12 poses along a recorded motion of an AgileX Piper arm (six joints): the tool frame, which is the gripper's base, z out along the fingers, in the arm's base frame.
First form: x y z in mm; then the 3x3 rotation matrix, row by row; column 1 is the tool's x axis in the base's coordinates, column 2 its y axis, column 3 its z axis. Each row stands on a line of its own.
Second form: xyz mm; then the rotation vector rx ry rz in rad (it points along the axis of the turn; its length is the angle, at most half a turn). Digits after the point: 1 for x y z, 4 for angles.
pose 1, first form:
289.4, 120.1, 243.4
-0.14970, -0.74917, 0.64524
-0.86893, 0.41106, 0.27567
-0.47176, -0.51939, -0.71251
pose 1, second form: 289.4, 120.1, 243.4, -1.3764, 1.9338, -0.2073
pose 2, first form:
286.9, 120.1, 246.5
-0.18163, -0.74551, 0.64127
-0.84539, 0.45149, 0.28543
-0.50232, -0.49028, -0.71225
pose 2, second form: 286.9, 120.1, 246.5, -1.3305, 1.9615, -0.1713
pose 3, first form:
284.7, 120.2, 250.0
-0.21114, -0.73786, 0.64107
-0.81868, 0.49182, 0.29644
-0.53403, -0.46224, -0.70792
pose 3, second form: 284.7, 120.2, 250.0, -1.2809, 1.9839, -0.1364
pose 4, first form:
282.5, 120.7, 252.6
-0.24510, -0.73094, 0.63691
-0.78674, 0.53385, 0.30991
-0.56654, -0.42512, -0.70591
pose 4, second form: 282.5, 120.7, 252.6, -1.2283, 2.0110, -0.0932
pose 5, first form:
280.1, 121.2, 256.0
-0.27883, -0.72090, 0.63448
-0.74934, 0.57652, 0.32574
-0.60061, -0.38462, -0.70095
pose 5, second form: 280.1, 121.2, 256.0, -1.1706, 2.0354, -0.0469
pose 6, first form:
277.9, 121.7, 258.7
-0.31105, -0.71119, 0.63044
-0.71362, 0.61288, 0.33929
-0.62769, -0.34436, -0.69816
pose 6, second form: 277.9, 121.7, 258.7, -1.1190, 2.0592, -0.0040
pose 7, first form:
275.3, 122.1, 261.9
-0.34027, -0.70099, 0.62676
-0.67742, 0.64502, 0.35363
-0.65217, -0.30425, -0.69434
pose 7, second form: 275.3, 122.1, 261.9, -1.0698, 2.0796, 0.0383
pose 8, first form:
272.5, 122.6, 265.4
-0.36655, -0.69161, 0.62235
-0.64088, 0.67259, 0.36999
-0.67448, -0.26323, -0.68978
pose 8, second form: 272.5, 122.6, 265.4, -1.0238, 2.0968, 0.0820
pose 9, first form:
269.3, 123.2, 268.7
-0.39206, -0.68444, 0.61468
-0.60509, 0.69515, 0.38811
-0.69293, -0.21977, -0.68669
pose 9, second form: 269.3, 123.2, 268.7, -0.9827, 2.1140, 0.1283
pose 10, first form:
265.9, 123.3, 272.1
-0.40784, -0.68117, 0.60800
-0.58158, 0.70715, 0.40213
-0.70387, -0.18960, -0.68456
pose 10, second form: 265.9, 123.3, 272.1, -0.9582, 2.1243, 0.1613
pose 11, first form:
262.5, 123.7, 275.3
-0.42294, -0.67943, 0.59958
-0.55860, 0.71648, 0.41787
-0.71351, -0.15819, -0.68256
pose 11, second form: 262.5, 123.7, 275.3, -0.9362, 2.1339, 0.1964
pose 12, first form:
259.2, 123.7, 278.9
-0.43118, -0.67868, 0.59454
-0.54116, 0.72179, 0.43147
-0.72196, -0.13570, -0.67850
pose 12, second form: 259.2, 123.7, 278.9, -0.9207, 2.1372, 0.2232
